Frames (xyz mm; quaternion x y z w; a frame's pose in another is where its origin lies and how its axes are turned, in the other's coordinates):
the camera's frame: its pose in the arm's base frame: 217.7 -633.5 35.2 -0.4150 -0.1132 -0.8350 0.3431
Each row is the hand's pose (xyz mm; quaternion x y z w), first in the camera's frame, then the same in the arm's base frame.
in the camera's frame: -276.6 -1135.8 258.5 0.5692 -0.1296 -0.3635 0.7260
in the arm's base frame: -264.5 460.8 93.6 -0.1731 -0.7528 -0.6127 0.1671
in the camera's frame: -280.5 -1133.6 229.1 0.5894 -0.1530 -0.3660 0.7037
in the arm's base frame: -279.5 447.1 71.8 -0.1761 -0.7762 -0.5830 0.1631
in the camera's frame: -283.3 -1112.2 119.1 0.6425 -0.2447 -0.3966 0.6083
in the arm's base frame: -331.8 380.5 -1.7 -0.1914 -0.8539 -0.4697 0.1165
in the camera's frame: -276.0 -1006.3 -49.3 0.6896 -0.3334 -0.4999 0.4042
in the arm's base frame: -367.8 218.9 -112.2 0.1529 0.9434 0.2926 0.0303
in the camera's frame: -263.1 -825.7 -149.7 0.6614 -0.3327 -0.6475 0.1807
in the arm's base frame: -314.6 31.7 -182.8 0.0526 0.9556 0.1601 0.2418
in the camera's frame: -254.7 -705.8 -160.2 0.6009 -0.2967 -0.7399 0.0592
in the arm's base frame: -244.6 -65.9 -194.5 -0.0176 0.9173 0.1121 0.3817
